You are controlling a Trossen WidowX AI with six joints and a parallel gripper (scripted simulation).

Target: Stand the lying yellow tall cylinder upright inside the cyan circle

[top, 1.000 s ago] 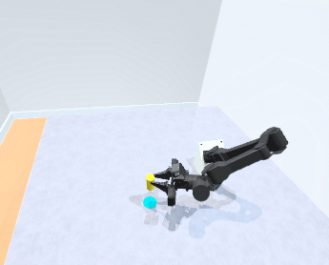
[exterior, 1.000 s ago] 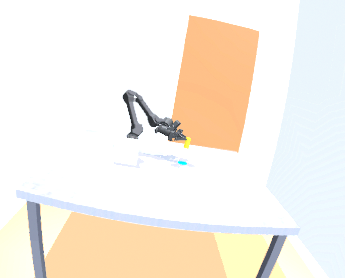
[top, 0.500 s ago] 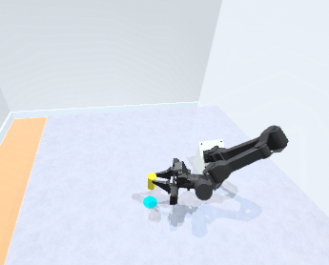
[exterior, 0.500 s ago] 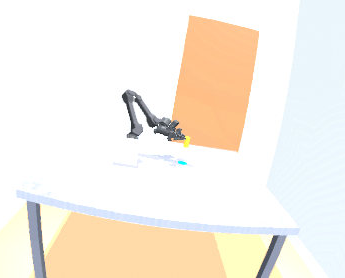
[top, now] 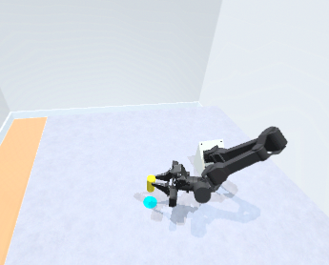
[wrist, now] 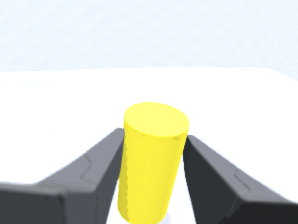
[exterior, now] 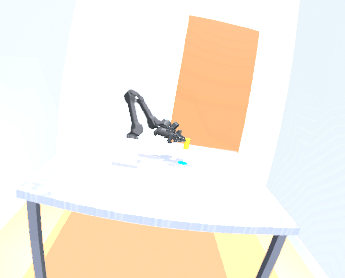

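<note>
My gripper tip is now 150 mm above the cyan circle. The rest, counted from my gripper tip: yellow cylinder 20 mm below.
</note>
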